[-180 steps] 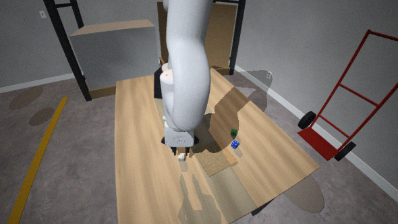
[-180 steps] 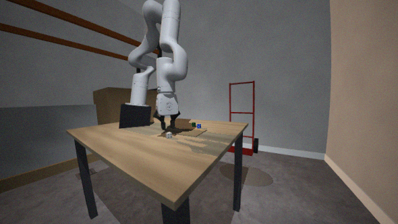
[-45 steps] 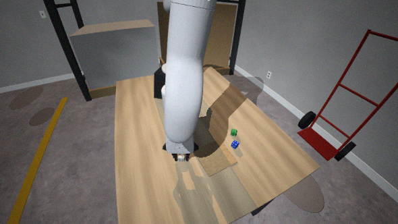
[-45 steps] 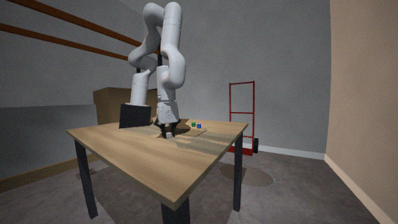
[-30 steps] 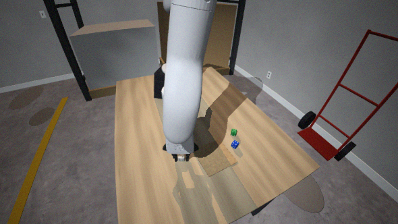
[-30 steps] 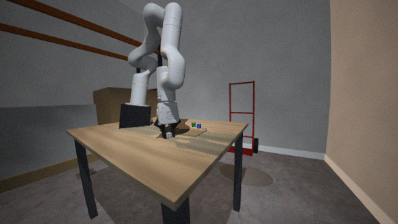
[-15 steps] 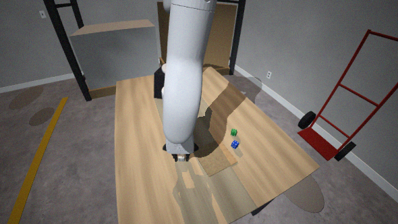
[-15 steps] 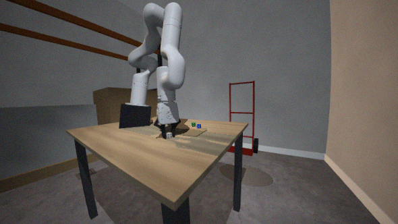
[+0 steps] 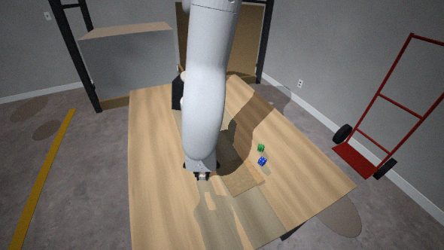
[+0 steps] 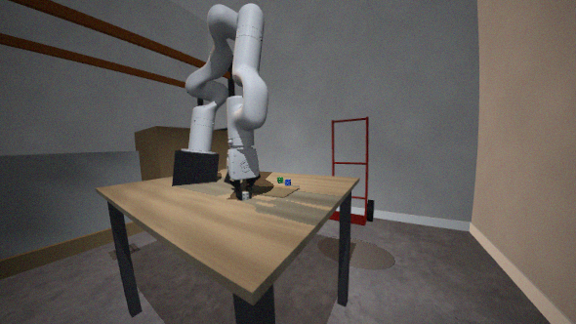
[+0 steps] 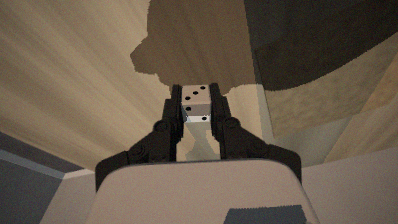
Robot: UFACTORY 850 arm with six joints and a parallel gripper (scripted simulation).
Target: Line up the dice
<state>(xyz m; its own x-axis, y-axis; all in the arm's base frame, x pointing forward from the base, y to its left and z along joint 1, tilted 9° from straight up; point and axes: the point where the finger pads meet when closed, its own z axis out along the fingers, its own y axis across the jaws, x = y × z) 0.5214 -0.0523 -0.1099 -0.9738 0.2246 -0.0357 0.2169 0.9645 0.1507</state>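
Now: hand 10 mm above the white die. The rest, counted from my hand: green die: 80 mm behind, 270 mm to the left, 10 mm below; blue die: 10 mm behind, 250 mm to the left, 10 mm below; tan mat: 20 mm ahead, 140 mm to the left, 20 mm below.
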